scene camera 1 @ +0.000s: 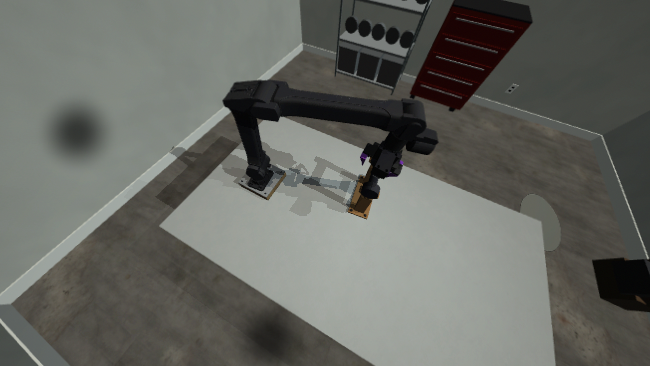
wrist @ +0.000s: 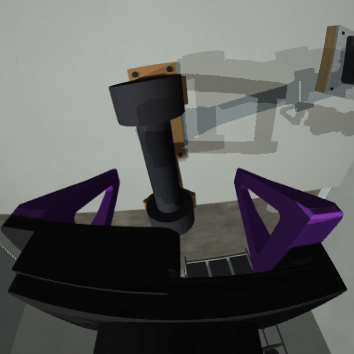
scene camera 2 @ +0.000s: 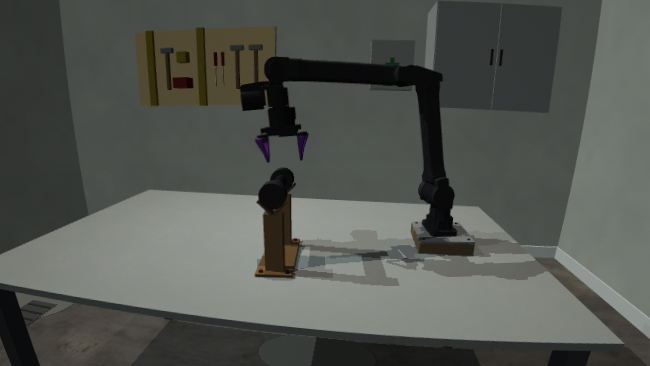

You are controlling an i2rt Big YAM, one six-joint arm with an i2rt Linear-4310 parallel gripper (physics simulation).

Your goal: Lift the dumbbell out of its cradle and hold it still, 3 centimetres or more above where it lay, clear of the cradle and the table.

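Where they show: gripper, fingertip midpoint: [wrist: 176, 174] [scene camera 2: 284, 161]; arm's base, origin of the base link: [scene camera 1: 261, 179] [scene camera 2: 438, 229].
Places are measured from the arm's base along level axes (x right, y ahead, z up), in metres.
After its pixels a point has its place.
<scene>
The black dumbbell [scene camera 1: 370, 189] @(x -0.031, y 0.516, z 0.208 m) [scene camera 2: 272, 194] @(x -0.225, y 0.521, z 0.182 m) [wrist: 159, 165] @(x -0.115, y 0.522, z 0.194 m) rests level in its brown cradle [scene camera 1: 361, 205] @(x -0.031, y 0.518, z 0.045 m) [scene camera 2: 274, 240] @(x -0.223, y 0.520, z 0.055 m) [wrist: 152, 70] @(x -0.023, y 0.519, z -0.036 m), a head near each of the two posts. My gripper [scene camera 2: 285, 160] @(x -0.096, y 0.506, z 0.242 m) [wrist: 176, 174] @(x -0.096, y 0.506, z 0.242 m) is open and empty, with its purple fingers pointing down. In the second scene view the fingertips are a little above the dumbbell, one to each side of it. In the wrist view the handle runs between the fingers, somewhat nearer the left one. In the first scene view the gripper [scene camera 1: 382, 164] @(x -0.096, y 0.506, z 0.242 m) hides the far part of the dumbbell.
The cradle stands on the white table [scene camera 1: 425, 280] @(x 0.158, y 0.874, z -0.044 m) [scene camera 2: 150, 240] @(x -0.048, y 0.975, z -0.044 m). The arm's base plate [scene camera 1: 261, 192] @(x 0.065, y 0.039, z -0.002 m) [scene camera 2: 445, 246] @(x -0.100, y 0.010, z -0.015 m) [wrist: 327, 60] @(x -0.009, y 0.083, z -0.021 m) is on the same table, to the right of the cradle in the second scene view. A shelf rack and a red drawer cabinet [scene camera 1: 475, 47] stand beyond the table.
</scene>
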